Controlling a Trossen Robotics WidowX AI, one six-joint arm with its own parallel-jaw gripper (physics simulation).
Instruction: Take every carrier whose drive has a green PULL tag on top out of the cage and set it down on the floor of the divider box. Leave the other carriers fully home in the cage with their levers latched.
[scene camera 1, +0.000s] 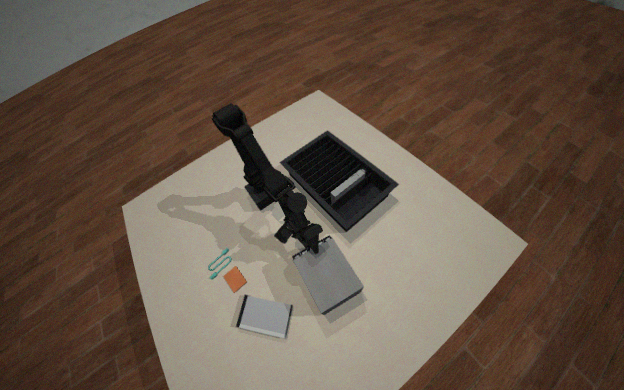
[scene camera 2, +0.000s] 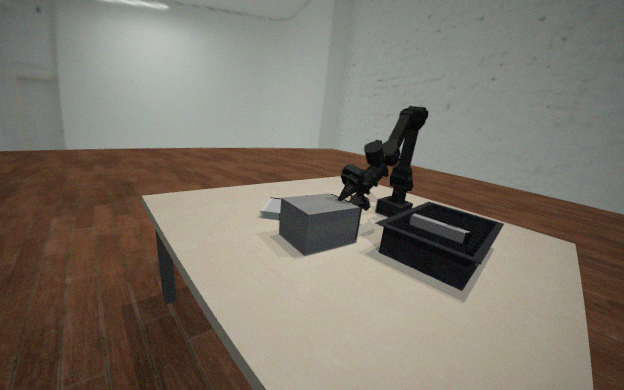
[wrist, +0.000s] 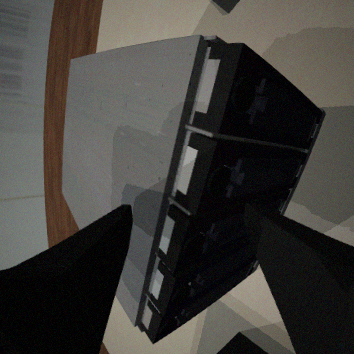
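Where they show: gripper, fingertip midpoint: (scene camera 1: 313, 251) (wrist: 188, 211); arm's base at its link origin: (scene camera 1: 260, 185) (scene camera 2: 397, 201).
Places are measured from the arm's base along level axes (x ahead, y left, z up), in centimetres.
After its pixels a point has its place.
Observation:
The cage (scene camera 1: 330, 280) @(x 49.6, y 0.6, z 5.9 cm) (scene camera 2: 320, 220) @(x 53.0, y 7.9, z 3.7 cm) (wrist: 125, 105) @(x 42.1, y -2.9, z 5.8 cm) is a grey box on the table. Its open front shows several dark carrier faces (wrist: 270, 102) @(x 36.2, y -3.8, z 3.0 cm) side by side, with white labels along the top edge. Their levers are too dark to judge. I see no green PULL tag. My gripper (scene camera 1: 315, 249) @(x 38.5, y 1.6, z 3.8 cm) (scene camera 2: 341, 199) @(x 38.5, y 1.6, z 3.8 cm) (wrist: 188, 211) @(x 38.5, y 1.6, z 3.8 cm) is open at the cage's front top edge, one finger over the top and the other before the carrier faces. The black divider box (scene camera 1: 341, 223) @(x 35.8, y 15.5, z 3.2 cm) (scene camera 2: 425, 262) @(x 35.6, y 30.7, z -2.9 cm) stands beside the cage. A light grey carrier (scene camera 1: 348, 185) @(x 25.8, y 26.8, z 4.9 cm) (scene camera 2: 439, 228) @(x 26.0, y 28.6, z 3.8 cm) stands on edge in it, beside the dividers.
A flat light grey case (scene camera 1: 265, 316) @(x 45.1, y -23.4, z -3.3 cm) (scene camera 2: 271, 208) @(x 49.4, y -21.8, z -3.4 cm) with dark ends lies on the table (scene camera 1: 425, 260) @(x 62.6, y 32.8, z -6.0 cm) (scene camera 2: 400, 340) @(x 60.8, y 39.3, z -6.1 cm) beside the cage. An orange square (scene camera 1: 235, 279) @(x 27.1, y -27.5, z -5.5 cm) and a teal cable (scene camera 1: 220, 263) @(x 17.8, y -30.1, z -5.6 cm) lie near the arm's base.

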